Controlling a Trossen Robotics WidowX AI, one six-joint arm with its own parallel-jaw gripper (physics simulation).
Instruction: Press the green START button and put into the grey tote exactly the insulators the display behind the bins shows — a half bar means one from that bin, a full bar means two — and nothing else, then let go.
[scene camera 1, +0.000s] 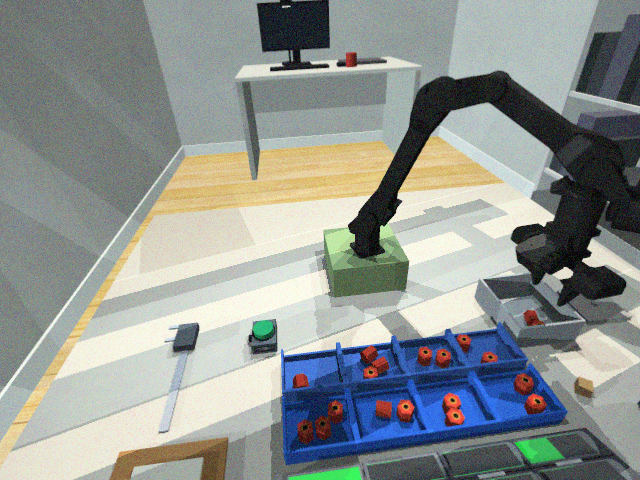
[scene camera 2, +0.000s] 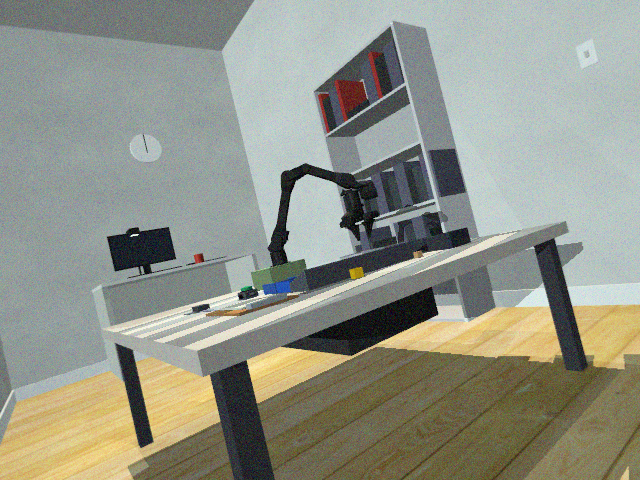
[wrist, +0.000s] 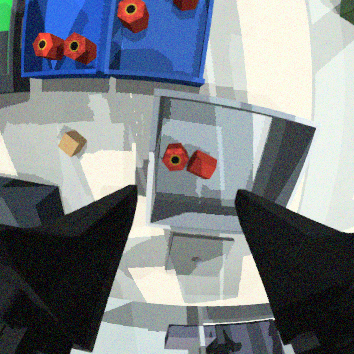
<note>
My gripper (scene camera 1: 547, 294) is open, with nothing in its grasp. Also in view: a grey plate (wrist: 184, 248). I also see a grey tote (wrist: 265, 151).
My gripper is seen too in scene camera 2 (scene camera 2: 364, 239) and in the wrist view (wrist: 187, 194). Scene camera 2 does not show the grey plate, which is hidden by a display panel.
</note>
